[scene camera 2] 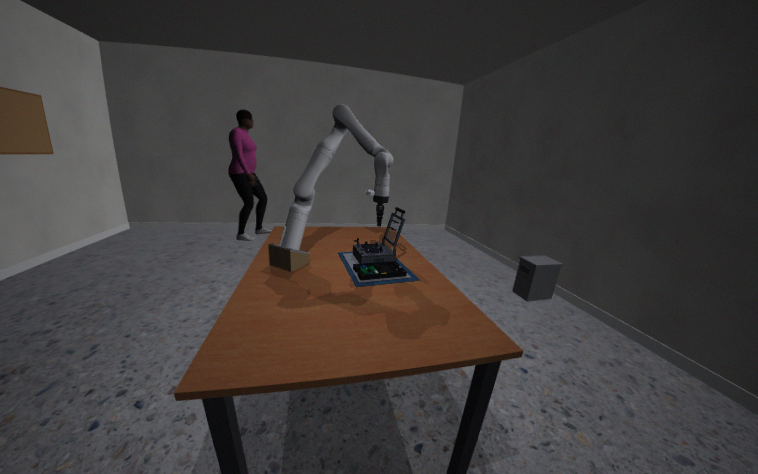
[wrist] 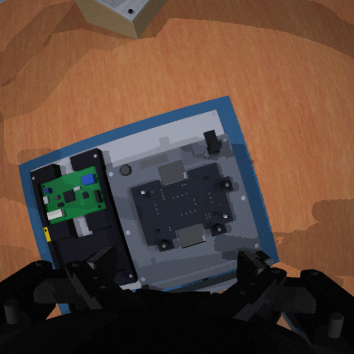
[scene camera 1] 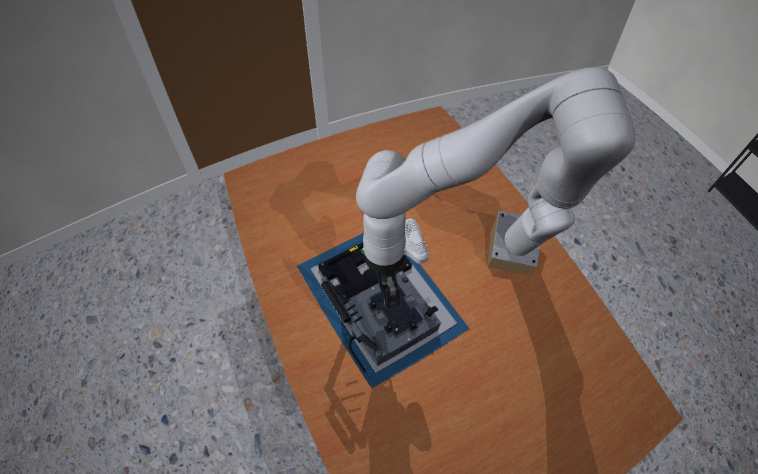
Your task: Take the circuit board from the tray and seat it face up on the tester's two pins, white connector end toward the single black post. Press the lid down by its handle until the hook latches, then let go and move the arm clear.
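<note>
The green circuit board lies face up in the black tray, its white connector at the lower left in the wrist view. The grey tester stands beside the tray, with small bright pins on its dark bed. One black post stands at the bed's lower left, two at its right. The black hook is at the upper right. The lid stands raised, its handle on top. My gripper is open and empty above the tester, near the lid.
Tray and tester stand on a blue-edged mat on the wooden table. The arm's base block is across the table. A person stands beyond the table.
</note>
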